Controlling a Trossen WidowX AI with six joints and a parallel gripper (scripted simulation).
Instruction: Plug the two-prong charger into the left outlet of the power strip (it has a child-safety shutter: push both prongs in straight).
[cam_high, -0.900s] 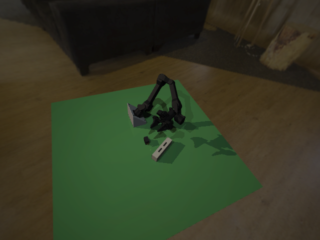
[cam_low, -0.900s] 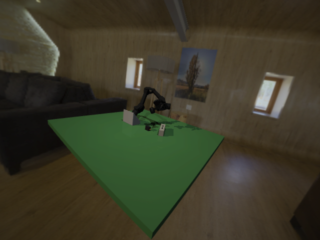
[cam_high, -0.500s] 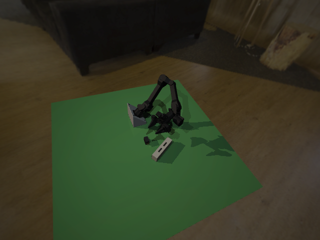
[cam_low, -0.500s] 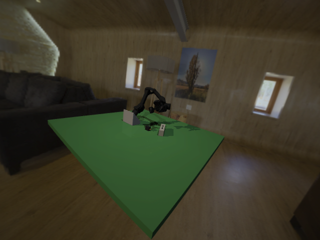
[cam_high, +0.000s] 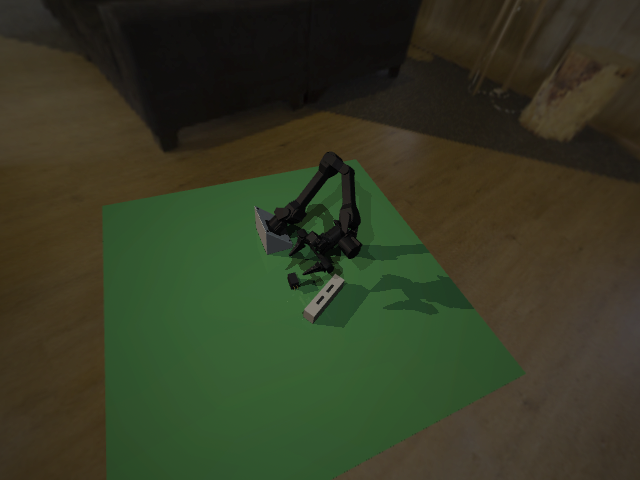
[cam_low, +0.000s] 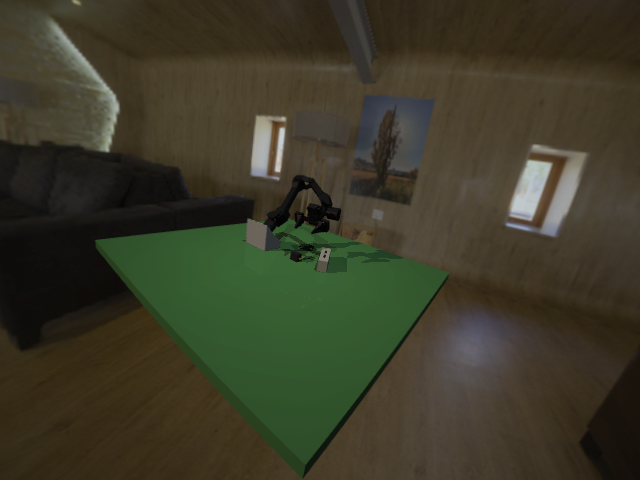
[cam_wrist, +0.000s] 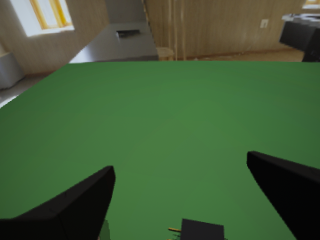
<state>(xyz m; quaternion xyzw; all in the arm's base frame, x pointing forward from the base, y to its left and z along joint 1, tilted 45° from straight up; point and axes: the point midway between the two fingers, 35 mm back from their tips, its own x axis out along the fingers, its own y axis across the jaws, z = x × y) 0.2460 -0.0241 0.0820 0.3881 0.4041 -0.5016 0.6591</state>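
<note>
The two-prong charger is 14 cm below my gripper tip and 1 cm behind it.
</note>
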